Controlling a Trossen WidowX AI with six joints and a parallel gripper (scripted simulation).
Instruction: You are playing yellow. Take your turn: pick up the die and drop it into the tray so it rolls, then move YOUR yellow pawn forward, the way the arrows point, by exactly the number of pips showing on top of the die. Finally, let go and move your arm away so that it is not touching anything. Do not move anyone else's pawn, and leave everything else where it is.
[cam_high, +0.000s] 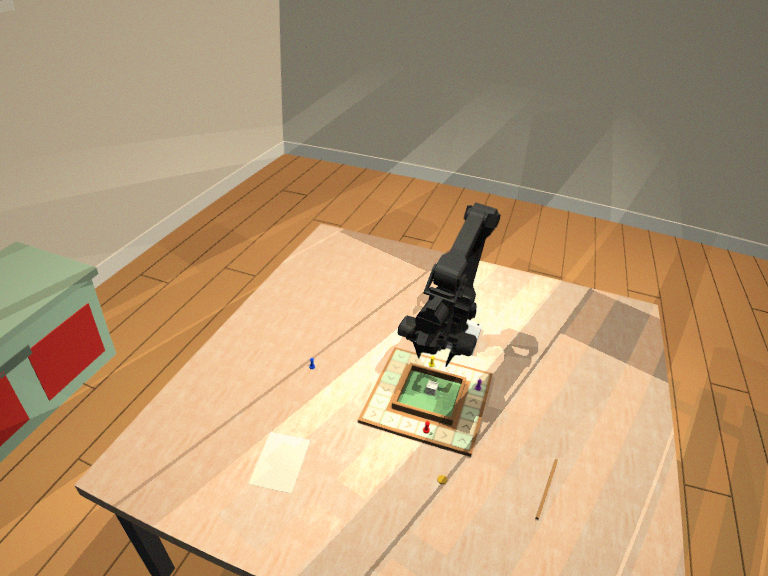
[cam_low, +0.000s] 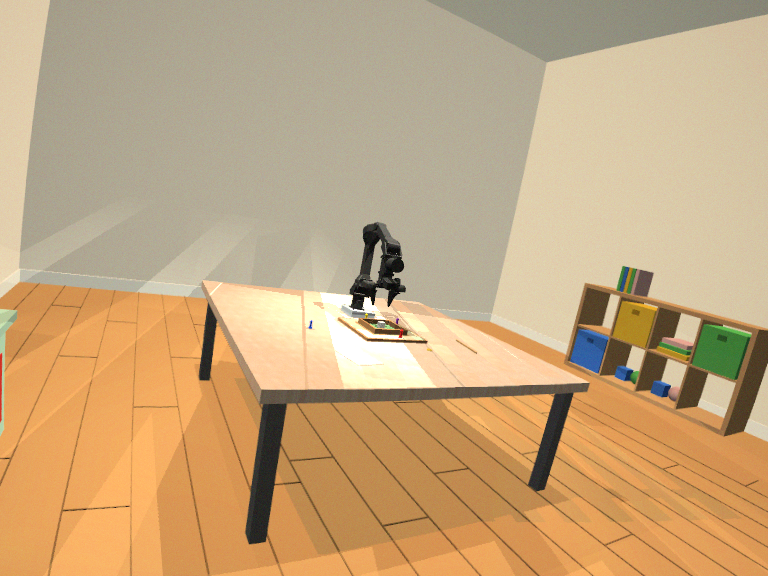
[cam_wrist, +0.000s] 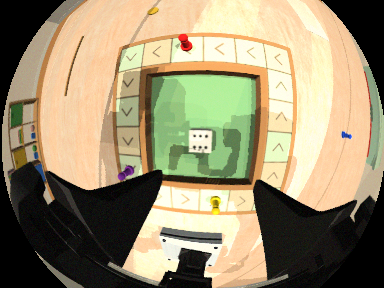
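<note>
Right now the yellow pawn is 8 cm below my gripper tip, 8 cm behind it and 3 cm to the right of it. Also, from my gripper tip: white die (8 cm below, 1 cm to the left, 1 cm ahead); purple pawn (12 cm to the left, 8 cm below, 6 cm behind); green tray (10 cm below, 3 cm ahead, 2 cm to the left).
</note>
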